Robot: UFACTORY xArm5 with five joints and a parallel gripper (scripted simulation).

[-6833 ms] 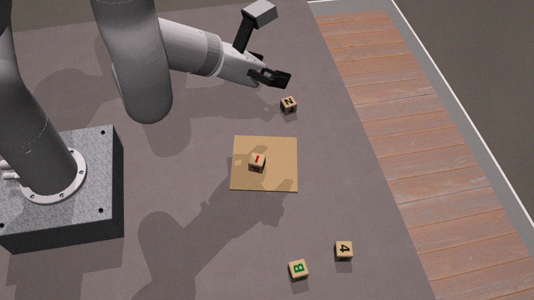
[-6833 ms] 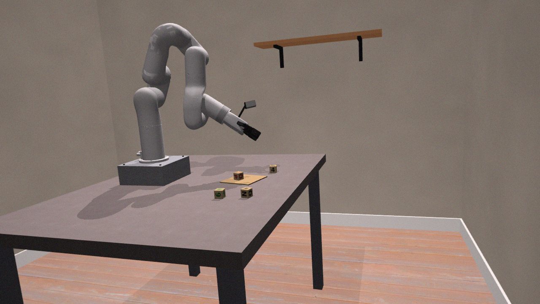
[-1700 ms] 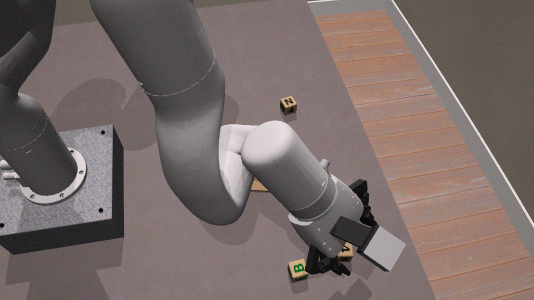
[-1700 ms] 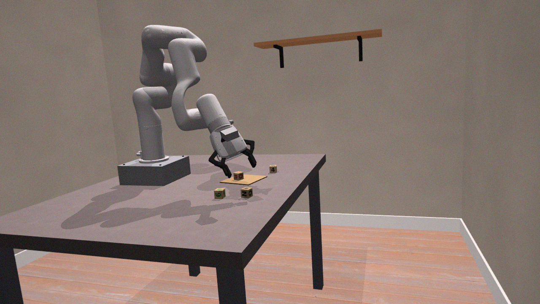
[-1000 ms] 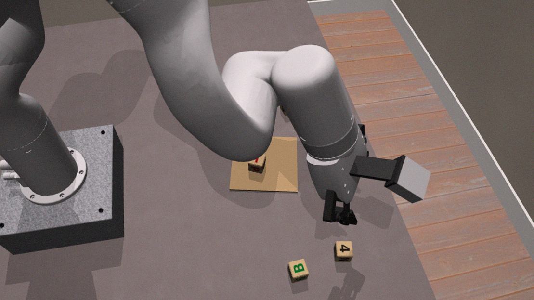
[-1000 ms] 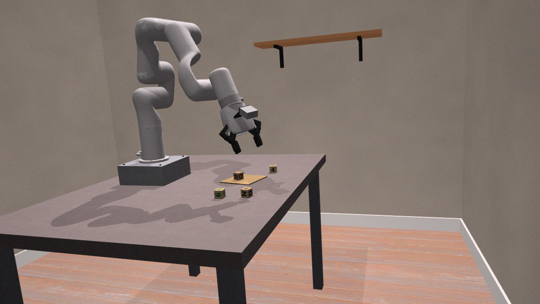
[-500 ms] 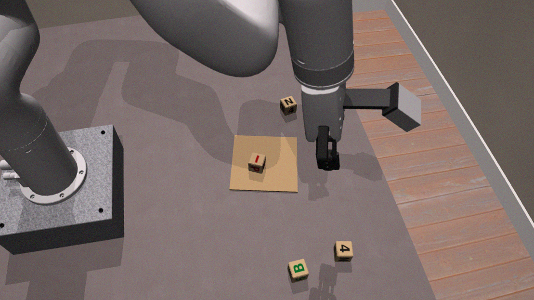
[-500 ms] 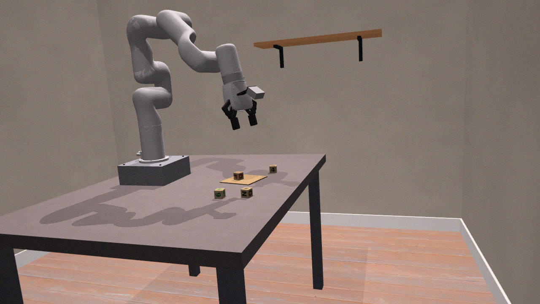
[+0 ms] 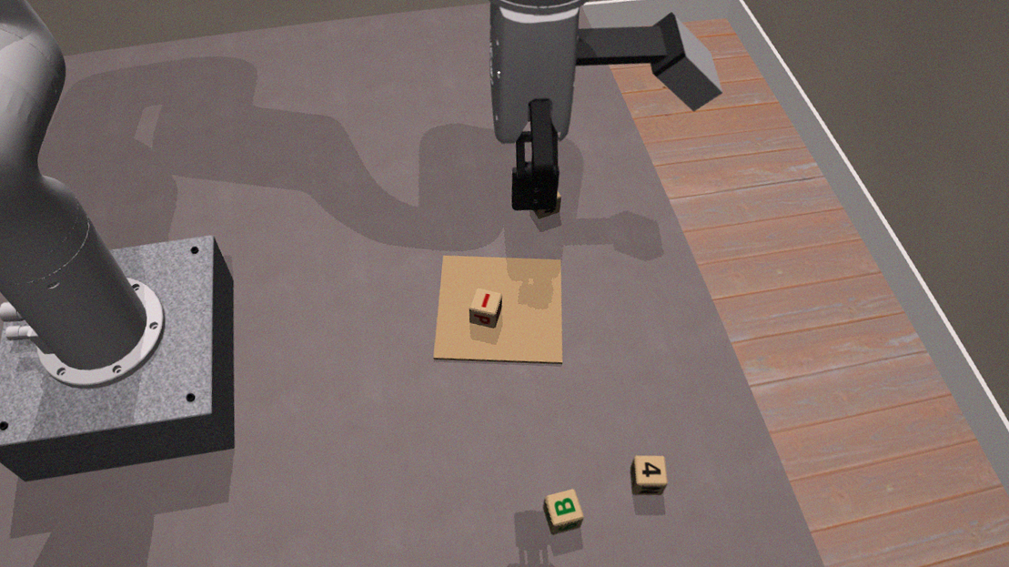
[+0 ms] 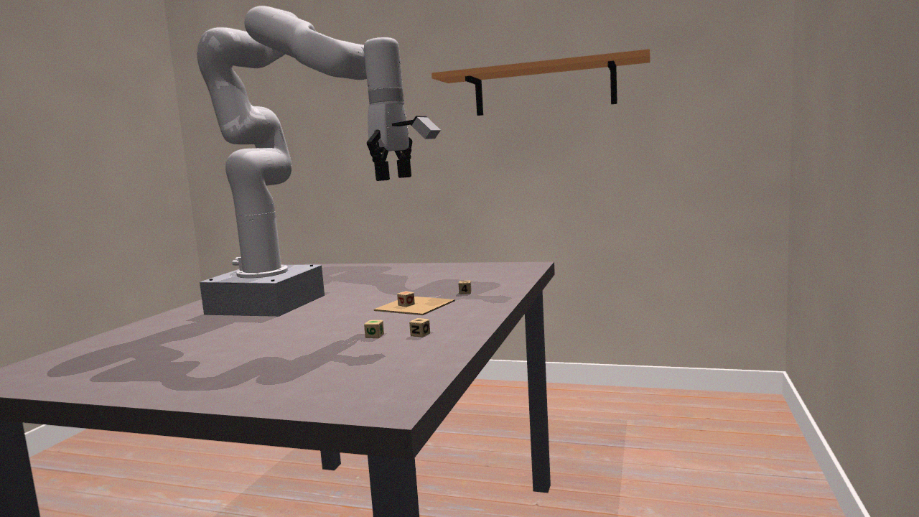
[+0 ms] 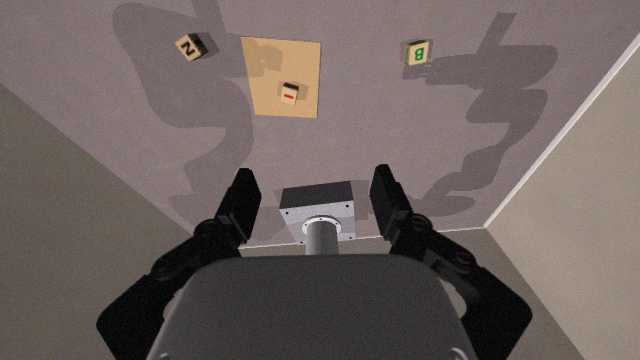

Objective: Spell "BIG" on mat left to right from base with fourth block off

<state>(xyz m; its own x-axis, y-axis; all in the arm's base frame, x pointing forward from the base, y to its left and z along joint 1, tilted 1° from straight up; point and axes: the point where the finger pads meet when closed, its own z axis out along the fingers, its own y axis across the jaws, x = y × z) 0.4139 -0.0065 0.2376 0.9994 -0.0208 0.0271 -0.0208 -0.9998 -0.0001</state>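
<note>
Right now the G block is 30 cm below my hand, 15 cm to the right of it and 12 cm ahead of it. From my hand the other things lie so: tan mat (31 cm below, 7 cm to the left, 1 cm behind); B block (30 cm below, 18 cm to the right, 3 cm ahead).
</note>
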